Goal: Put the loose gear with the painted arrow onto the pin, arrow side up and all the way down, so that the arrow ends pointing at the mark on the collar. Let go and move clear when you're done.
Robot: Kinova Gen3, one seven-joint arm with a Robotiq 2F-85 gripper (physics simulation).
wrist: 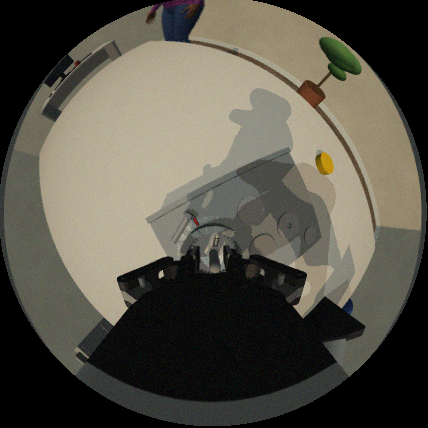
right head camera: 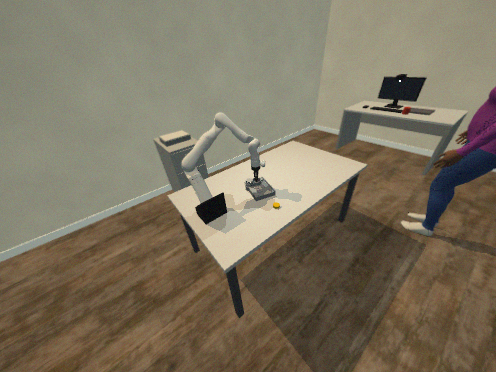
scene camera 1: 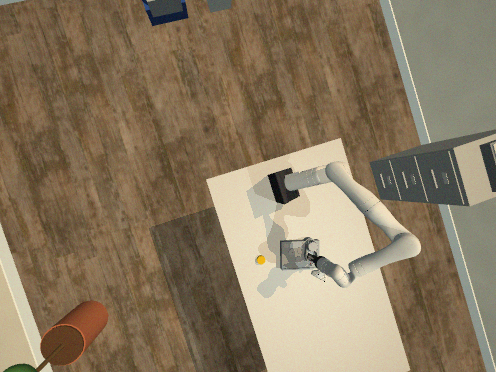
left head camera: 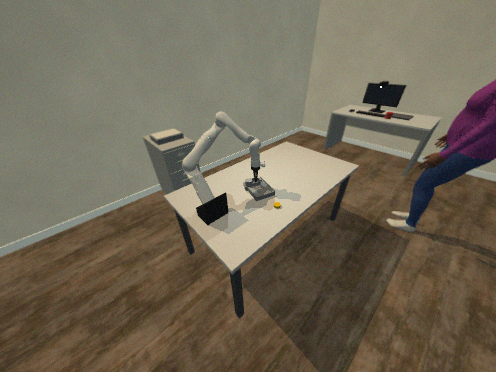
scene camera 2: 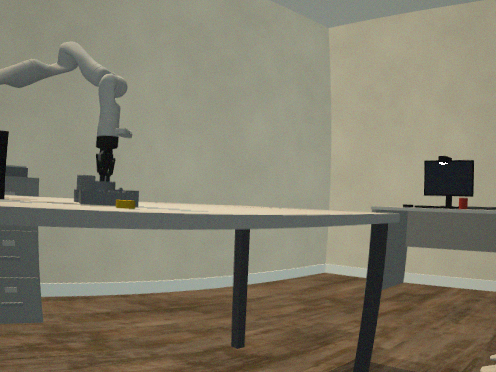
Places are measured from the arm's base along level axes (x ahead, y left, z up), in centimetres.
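Pixels of known places: gripper, fingertip midpoint: (wrist: 211, 252) (right head camera: 256, 181) (scene camera 1: 310, 255) (left head camera: 255, 181) (scene camera 2: 104, 188); arm's base, origin of the base link: (wrist: 331, 341) (right head camera: 207, 200) (scene camera 1: 289, 183) (left head camera: 208, 201).
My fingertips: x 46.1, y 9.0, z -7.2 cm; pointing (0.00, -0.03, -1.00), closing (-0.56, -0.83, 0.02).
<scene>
Ahead of a thing's pixels: the offset from my fingertips to its top centre. "pt": to the spot under its first point.
The grey housing @[dx -2.0, dy -5.8, dz +4.3 cm] (left head camera: 263, 192) (right head camera: 263, 192) (scene camera 1: 289, 256) (scene camera 2: 95, 197) (wrist: 272, 175) stands on the table with round features on its top. My gripper (left head camera: 255, 179) (right head camera: 256, 179) (scene camera 1: 311, 258) (scene camera 2: 104, 178) (wrist: 211, 252) points down at the housing's back part, fingertips close above or inside it. It is shut on the loose grey gear @[dx -0.4, dy +0.0, dz -0.8 cm] (wrist: 216, 241) by its middle. The arrow faces up, pointing roughly up in the wrist view. The red mark @[pt dx +4.4, dy -0.7, dz -0.8 cm] (wrist: 195, 221) on the collar shows up and left of the gear. The pin is hidden, and the gear's height on it cannot be told.
A yellow disc @[dx -2.1, dy -30.3, dz -2.7 cm] (left head camera: 277, 205) (right head camera: 276, 205) (scene camera 1: 260, 260) (scene camera 2: 125, 204) (wrist: 325, 164) lies on the table near the housing. A black panel (left head camera: 212, 209) (right head camera: 211, 208) stands by the arm's base. A person (left head camera: 432, 170) (right head camera: 450, 175) stands beyond the table. A cabinet is behind the arm.
</scene>
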